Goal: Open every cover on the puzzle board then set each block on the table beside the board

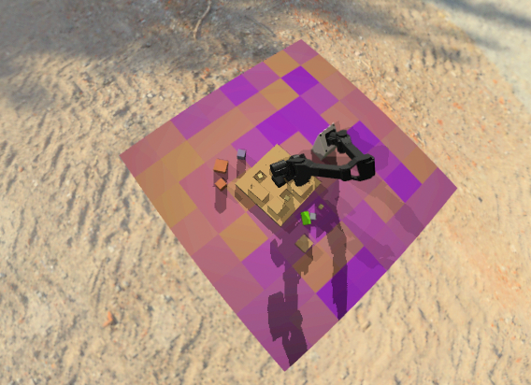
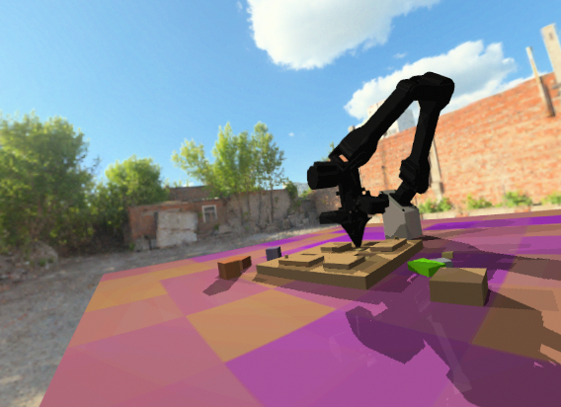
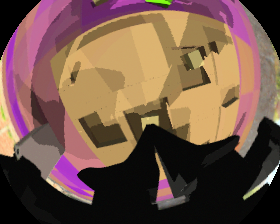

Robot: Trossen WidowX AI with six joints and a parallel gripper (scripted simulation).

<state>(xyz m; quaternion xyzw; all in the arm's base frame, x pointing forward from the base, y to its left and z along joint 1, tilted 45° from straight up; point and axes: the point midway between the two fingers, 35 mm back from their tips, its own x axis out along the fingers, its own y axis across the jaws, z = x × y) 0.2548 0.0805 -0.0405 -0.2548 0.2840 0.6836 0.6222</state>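
Now: gripper tip 6 cm short of the tan puzzle board, 1 cm to the right of it and 1 cm above it. The rest, counted from my gripper tip: green block 5 cm ahead, 20 cm to the left, 2 cm below; greyish-purple block 12 cm ahead, 23 cm to the right, 1 cm below; tan block 13 cm ahead, 29 cm to the left, 1 cm below.
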